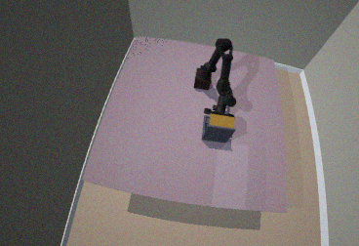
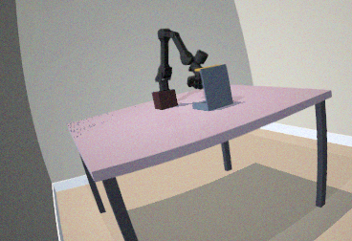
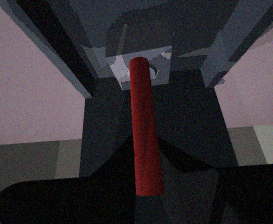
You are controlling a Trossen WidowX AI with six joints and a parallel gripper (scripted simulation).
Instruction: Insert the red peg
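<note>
The yellow roof is 11 cm above my gripper tip and 1 cm to the left of it. From my gripper tip the other things lie so: red peg: 3 cm behind, 1 cm below.
</note>
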